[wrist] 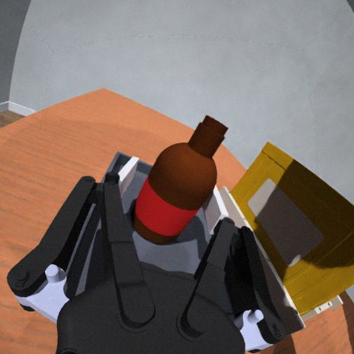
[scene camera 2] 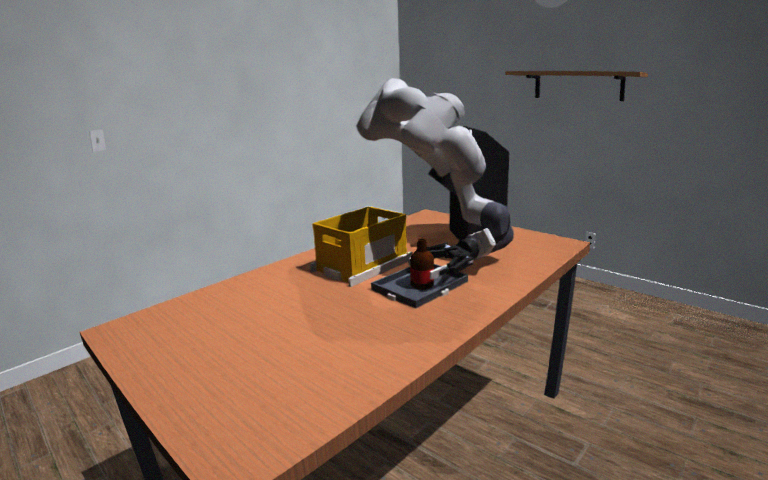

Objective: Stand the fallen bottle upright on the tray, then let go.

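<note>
A brown bottle (scene camera 2: 421, 263) (wrist: 175, 187) with a red label stands upright on the dark tray (scene camera 2: 396, 292) (wrist: 155, 255). In the wrist view it leans to the right of the picture. My gripper (scene camera 2: 433, 264) (wrist: 171, 179) is open, low over the tray, with one pale fingertip on each side of the bottle. In the wrist view a gap shows between the left fingertip and the bottle, and the right fingertip is close to the bottle's side. The far fingertip is hidden behind the bottle in the scene view.
A yellow crate (scene camera 2: 336, 251) (wrist: 310, 215) stands beside the tray on the wooden table (scene camera 2: 254, 350) (wrist: 60, 135). A low pale strip (scene camera 2: 368, 275) lies between the crate and the tray. A wall shelf (scene camera 2: 574, 73) hangs on the back wall.
</note>
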